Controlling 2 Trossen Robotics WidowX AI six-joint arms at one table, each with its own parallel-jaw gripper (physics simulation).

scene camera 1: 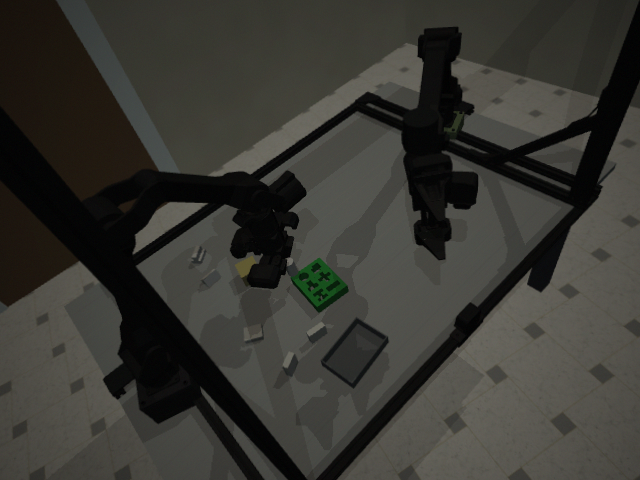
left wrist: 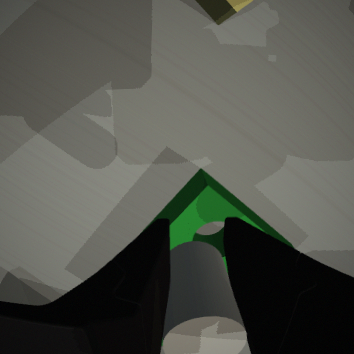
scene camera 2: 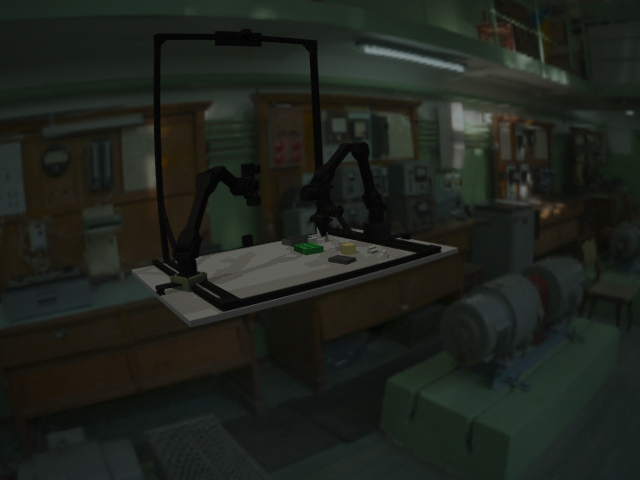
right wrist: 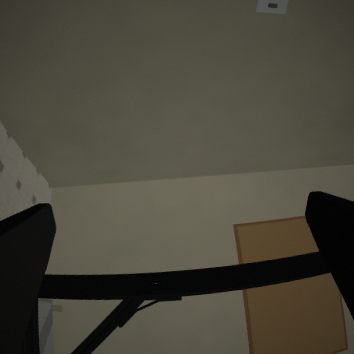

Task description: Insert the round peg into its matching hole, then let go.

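Note:
The round grey peg (scene camera 1: 290,265) (left wrist: 200,285) is held between the fingers of my left gripper (left wrist: 196,229), upright or nearly so. In the left wrist view its far end overlaps the near edge of the round hole (left wrist: 216,246) in the green board (scene camera 1: 331,299) (scene camera 2: 308,251) (left wrist: 181,233); a gap of hole shows beyond it. The peg's lower end looks above or at the board's top; its exact height is hidden. In scene camera 1 the peg is at the board's left corner. My right gripper (right wrist: 182,211) is wide open and empty, high and away from the board.
A yellow block (scene camera 1: 246,266) (scene camera 2: 347,248) (left wrist: 243,4) stands beside the left gripper. Several pale pieces lie around, among them one white piece (scene camera 1: 316,331) near the board and another (scene camera 1: 289,363). A dark shallow tray (scene camera 1: 355,352) lies below the board in scene camera 1.

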